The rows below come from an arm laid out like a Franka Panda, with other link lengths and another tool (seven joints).
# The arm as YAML. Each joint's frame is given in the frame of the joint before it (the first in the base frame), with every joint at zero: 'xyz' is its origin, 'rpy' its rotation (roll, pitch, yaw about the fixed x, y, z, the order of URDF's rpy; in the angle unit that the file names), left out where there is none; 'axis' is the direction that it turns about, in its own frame. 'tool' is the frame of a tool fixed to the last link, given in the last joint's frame.
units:
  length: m
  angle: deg
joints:
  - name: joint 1
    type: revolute
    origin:
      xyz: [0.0, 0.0, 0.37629]
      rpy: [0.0, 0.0, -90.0]
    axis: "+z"
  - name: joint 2
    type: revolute
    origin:
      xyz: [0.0, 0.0, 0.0]
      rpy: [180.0, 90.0, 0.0]
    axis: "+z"
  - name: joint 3
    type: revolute
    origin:
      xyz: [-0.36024, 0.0, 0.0]
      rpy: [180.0, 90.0, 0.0]
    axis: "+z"
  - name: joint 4
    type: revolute
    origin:
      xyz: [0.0, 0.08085, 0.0]
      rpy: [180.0, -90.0, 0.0]
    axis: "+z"
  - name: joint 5
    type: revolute
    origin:
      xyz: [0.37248, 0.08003, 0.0]
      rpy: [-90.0, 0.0, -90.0]
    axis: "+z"
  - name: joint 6
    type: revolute
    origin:
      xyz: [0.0, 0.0, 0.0]
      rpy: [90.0, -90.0, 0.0]
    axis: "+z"
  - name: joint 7
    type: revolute
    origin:
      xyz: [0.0, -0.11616, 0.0]
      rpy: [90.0, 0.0, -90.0]
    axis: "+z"
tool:
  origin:
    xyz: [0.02, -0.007, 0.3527]
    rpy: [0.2, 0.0, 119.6]
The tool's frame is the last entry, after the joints.
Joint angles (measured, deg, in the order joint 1, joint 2, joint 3, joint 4, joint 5, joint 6, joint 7), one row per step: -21.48 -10.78 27.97 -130.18 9.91 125.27 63.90; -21.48 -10.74 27.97 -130.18 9.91 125.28 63.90; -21.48 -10.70 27.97 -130.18 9.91 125.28 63.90; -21.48 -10.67 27.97 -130.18 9.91 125.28 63.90; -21.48 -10.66 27.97 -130.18 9.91 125.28 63.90; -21.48 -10.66 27.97 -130.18 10.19 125.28 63.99; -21.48 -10.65 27.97 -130.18 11.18 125.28 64.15; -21.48 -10.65 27.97 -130.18 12.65 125.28 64.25; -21.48 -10.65 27.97 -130.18 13.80 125.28 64.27; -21.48 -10.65 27.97 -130.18 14.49 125.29 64.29; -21.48 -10.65 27.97 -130.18 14.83 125.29 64.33; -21.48 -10.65 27.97 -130.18 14.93 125.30 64.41; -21.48 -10.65 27.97 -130.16 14.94 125.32 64.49; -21.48 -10.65 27.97 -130.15 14.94 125.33 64.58; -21.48 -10.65 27.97 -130.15 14.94 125.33 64.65; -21.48 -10.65 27.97 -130.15 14.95 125.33 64.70
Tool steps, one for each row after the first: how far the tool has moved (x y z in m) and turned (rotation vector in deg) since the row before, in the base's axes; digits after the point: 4 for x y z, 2 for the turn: 0.0000 0.0000 -0.0003 0.01 0.03 0.00; -0.0001 0.0000 -0.0003 0.01 0.04 0.00; 0.0000 0.0000 -0.0002 0.01 0.03 0.00; 0.0000 0.0000 -0.0001 0.00 0.01 0.00; -0.0001 0.0010 0.0000 0.25 0.02 -0.23; -0.0002 0.0036 0.0000 0.87 0.07 -0.66; -0.0002 0.0054 0.0002 1.27 0.08 -0.85; -0.0001 0.0043 0.0002 0.99 0.06 -0.61; 0.0000 0.0025 0.0002 0.59 0.02 -0.37; 0.0000 0.0012 0.0001 0.30 0.02 -0.21; 0.0000 0.0003 0.0001 0.09 0.01 -0.13; 0.0003 0.0000 0.0002 0.02 -0.03 -0.09; 0.0001 0.0000 0.0001 0.01 -0.01 -0.09; 0.0000 0.0000 0.0000 0.01 0.01 -0.07; 0.0000 0.0000 0.0000 0.01 0.01 -0.05
